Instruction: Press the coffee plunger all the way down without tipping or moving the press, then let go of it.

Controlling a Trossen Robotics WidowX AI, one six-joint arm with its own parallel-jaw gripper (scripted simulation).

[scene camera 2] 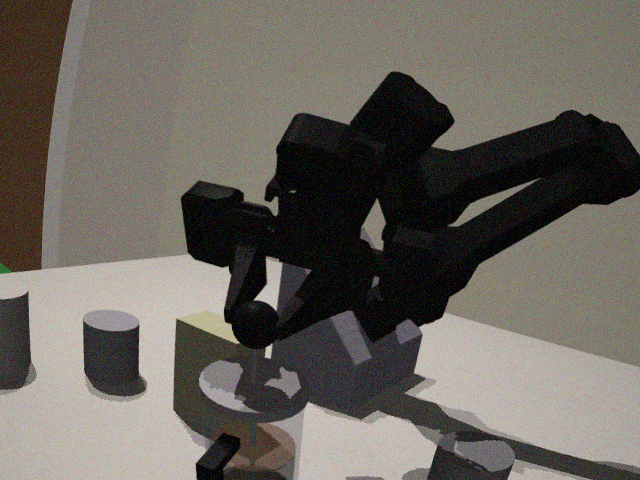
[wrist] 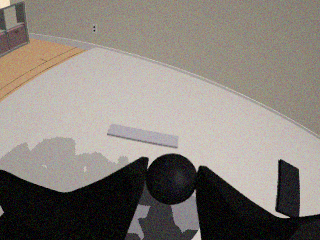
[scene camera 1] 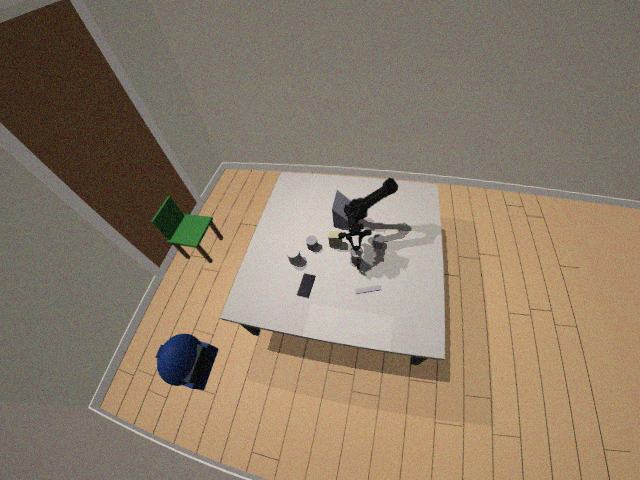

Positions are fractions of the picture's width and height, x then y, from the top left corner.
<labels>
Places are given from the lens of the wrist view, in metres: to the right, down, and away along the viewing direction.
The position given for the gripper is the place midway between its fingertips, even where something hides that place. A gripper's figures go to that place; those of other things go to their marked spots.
gripper (wrist: 0.54, 0.70): 0.01, 0.03, 0.10
black slab (wrist: 0.90, 0.82): 0.29, 0.17, 0.27
flat grey strip (wrist: 0.46, 0.57): -0.02, 0.03, 0.35
The marked spots on the black slab and the flat grey strip are 0.36 m apart.
</labels>
